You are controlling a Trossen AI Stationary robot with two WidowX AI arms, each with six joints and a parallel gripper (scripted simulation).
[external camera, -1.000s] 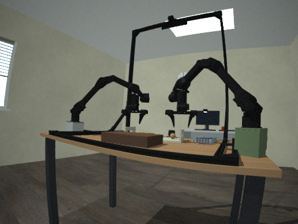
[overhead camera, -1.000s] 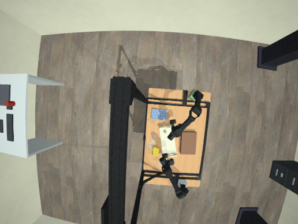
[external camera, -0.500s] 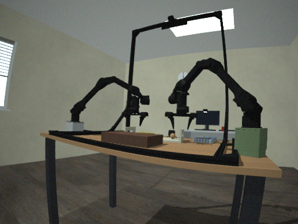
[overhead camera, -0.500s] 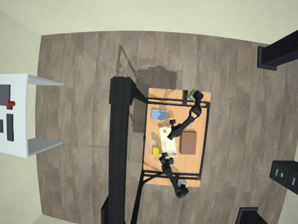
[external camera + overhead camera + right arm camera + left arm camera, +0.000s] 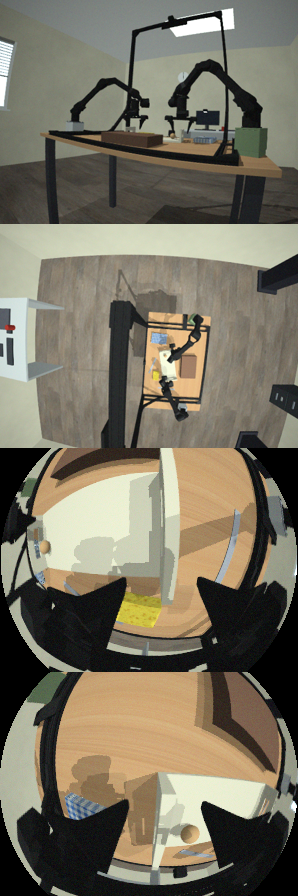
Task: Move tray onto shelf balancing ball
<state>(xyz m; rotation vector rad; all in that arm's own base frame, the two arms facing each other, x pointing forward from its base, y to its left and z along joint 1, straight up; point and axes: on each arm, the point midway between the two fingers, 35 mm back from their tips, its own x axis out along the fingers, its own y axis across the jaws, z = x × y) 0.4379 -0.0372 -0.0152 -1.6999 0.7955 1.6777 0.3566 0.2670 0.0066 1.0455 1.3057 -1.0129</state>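
The orange ball lies 7 cm behind my left hand, 7 cm to the right of it and 6 cm below it. Round my left hand: white tray (2 cm behind, 18 cm to the right, 5 cm below); then shelf (22 cm ahead, 18 cm to the right, 5 cm below).
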